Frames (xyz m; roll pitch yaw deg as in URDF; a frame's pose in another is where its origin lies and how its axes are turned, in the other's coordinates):
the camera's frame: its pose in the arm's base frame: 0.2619 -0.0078 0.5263 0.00 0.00 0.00
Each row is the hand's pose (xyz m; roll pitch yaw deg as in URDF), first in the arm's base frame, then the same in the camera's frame.
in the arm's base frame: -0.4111 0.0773 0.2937 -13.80 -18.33 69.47
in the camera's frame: -0.6730 0.0851 -0.2326 -13.80 -18.33 69.47
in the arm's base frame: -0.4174 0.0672 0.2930 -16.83 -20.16 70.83
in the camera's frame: -0.6793 0.0750 -0.2333 -16.83 -20.16 70.83
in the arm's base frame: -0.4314 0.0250 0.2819 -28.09 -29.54 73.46
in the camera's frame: -0.6933 0.0328 -0.2444 -28.09 -29.54 73.46
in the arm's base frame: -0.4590 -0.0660 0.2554 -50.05 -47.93 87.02
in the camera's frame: -0.7209 -0.0582 -0.2709 -50.05 -47.93 87.02
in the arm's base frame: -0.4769 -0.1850 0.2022 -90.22 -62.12 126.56
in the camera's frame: -0.7388 -0.1772 -0.3241 -90.22 -62.12 126.56
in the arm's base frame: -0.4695 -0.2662 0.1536 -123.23 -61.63 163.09
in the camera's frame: -0.7314 -0.2584 -0.3727 -123.23 -61.63 163.09
